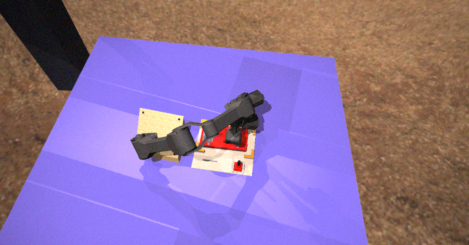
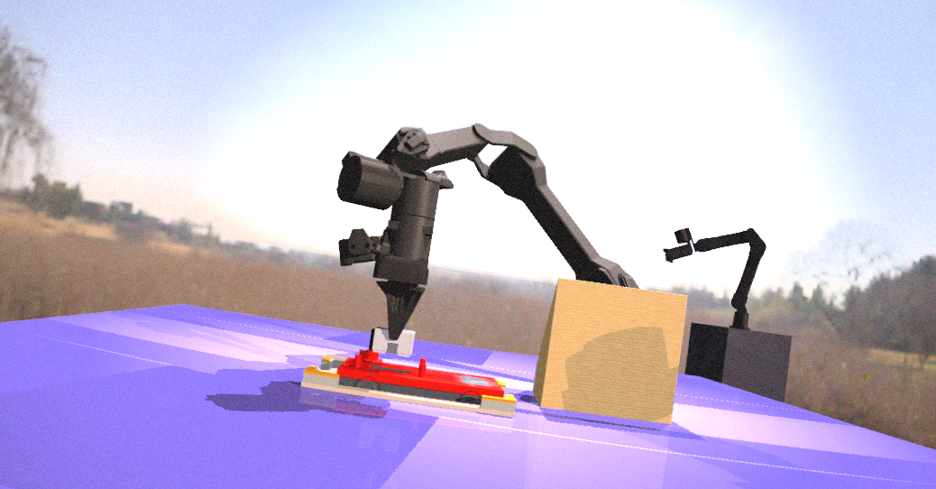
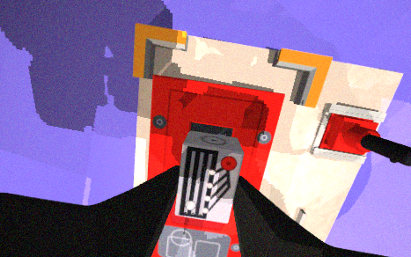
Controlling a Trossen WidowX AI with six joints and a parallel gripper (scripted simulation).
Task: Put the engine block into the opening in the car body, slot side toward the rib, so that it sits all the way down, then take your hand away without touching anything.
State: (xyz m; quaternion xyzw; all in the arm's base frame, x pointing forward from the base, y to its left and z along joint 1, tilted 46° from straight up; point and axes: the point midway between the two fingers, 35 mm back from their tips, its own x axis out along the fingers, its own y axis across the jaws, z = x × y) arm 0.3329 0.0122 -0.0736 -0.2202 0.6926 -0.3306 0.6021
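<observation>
Right now the grey engine block is 1 cm below my gripper tip. From my gripper tip the other things lie so: black peg 2 cm ahead, 13 cm to the right, 3 cm below; then beige base plate 3 cm behind, 2 cm to the right, 5 cm below.
</observation>
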